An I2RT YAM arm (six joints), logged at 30 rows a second.
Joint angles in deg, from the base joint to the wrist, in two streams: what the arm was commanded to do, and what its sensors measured. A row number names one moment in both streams.
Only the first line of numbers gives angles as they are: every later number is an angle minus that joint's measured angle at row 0.
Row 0, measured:
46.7, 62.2, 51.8, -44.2, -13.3, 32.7
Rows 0 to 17, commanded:
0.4, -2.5, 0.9, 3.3, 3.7, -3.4
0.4, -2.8, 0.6, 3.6, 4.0, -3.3
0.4, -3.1, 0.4, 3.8, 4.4, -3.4
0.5, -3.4, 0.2, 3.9, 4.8, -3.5
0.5, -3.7, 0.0, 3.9, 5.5, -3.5
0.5, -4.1, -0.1, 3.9, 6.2, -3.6
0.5, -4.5, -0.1, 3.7, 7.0, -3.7
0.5, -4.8, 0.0, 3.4, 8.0, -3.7
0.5, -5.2, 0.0, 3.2, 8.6, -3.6
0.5, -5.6, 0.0, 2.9, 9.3, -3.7
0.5, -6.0, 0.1, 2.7, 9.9, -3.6
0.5, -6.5, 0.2, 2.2, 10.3, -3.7
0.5, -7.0, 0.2, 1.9, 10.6, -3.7
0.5, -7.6, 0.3, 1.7, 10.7, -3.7
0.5, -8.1, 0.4, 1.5, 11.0, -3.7
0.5, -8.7, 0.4, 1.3, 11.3, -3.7
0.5, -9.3, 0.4, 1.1, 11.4, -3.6
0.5, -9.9, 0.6, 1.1, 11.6, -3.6
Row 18, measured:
0.2, -7.0, -0.9, -1.7, 7.8, -2.5
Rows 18 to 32, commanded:
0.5, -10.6, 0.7, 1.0, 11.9, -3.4
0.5, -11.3, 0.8, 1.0, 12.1, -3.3
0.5, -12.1, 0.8, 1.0, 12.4, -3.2
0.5, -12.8, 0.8, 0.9, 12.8, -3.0
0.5, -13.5, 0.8, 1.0, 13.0, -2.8
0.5, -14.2, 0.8, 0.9, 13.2, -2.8
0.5, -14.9, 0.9, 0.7, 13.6, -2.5
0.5, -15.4, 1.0, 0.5, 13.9, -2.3
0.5, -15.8, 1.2, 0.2, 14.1, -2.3
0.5, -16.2, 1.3, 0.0, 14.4, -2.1
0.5, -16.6, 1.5, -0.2, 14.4, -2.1
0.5, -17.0, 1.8, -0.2, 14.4, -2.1
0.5, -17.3, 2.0, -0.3, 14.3, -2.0
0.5, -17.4, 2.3, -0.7, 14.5, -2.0
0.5, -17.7, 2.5, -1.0, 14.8, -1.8
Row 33, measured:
0.3, -16.7, 0.6, -1.9, 12.5, -2.3
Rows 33 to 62, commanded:
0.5, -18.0, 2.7, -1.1, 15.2, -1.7
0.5, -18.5, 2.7, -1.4, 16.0, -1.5
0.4, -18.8, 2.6, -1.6, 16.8, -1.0
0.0, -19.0, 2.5, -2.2, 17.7, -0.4
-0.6, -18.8, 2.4, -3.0, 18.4, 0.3
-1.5, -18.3, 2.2, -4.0, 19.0, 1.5
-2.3, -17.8, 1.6, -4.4, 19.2, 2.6
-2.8, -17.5, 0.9, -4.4, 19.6, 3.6
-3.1, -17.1, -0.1, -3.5, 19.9, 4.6
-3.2, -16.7, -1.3, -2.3, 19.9, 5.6
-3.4, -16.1, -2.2, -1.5, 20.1, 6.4
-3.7, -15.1, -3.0, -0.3, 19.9, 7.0
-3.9, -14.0, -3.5, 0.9, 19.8, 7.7
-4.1, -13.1, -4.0, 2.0, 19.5, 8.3
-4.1, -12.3, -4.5, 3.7, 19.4, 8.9
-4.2, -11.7, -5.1, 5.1, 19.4, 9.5
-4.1, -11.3, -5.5, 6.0, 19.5, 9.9
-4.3, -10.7, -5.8, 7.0, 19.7, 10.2
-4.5, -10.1, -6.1, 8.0, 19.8, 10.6
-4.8, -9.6, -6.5, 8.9, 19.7, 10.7
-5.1, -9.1, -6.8, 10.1, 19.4, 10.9
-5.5, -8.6, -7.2, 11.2, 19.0, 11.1
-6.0, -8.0, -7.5, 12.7, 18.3, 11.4
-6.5, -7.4, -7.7, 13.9, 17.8, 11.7
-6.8, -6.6, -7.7, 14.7, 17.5, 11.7
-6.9, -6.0, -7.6, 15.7, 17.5, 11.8
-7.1, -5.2, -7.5, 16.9, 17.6, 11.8
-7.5, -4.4, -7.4, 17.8, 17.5, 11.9
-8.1, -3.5, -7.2, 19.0, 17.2, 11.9
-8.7, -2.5, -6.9, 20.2, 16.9, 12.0
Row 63, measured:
-7.6, -3.9, -7.5, 14.8, 17.1, 10.6
